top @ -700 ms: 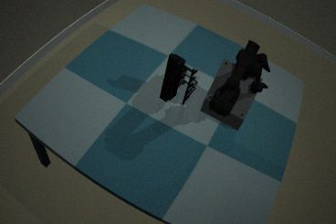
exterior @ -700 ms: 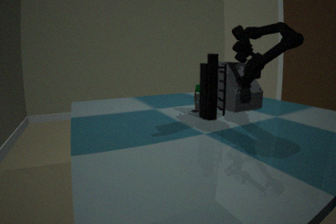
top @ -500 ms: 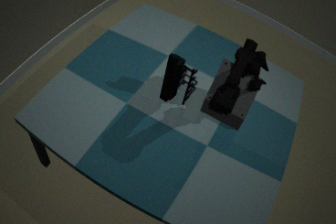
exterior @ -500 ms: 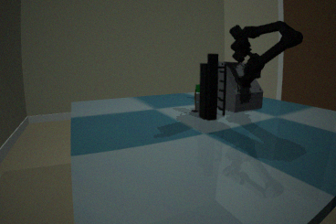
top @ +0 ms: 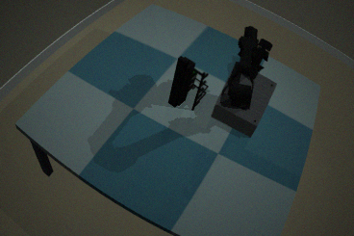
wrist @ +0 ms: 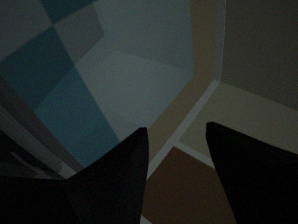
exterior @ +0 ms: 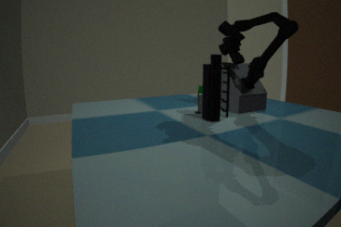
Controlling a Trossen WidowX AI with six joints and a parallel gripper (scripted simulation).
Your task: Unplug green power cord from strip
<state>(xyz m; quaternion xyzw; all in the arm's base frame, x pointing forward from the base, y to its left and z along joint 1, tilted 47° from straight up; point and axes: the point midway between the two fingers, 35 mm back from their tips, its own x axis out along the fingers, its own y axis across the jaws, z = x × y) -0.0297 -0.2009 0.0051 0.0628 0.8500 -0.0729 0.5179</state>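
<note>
Right now the green plug is 300 mm ahead of my gripper tip, 140 mm below it and 130 mm to the left of it.
</note>
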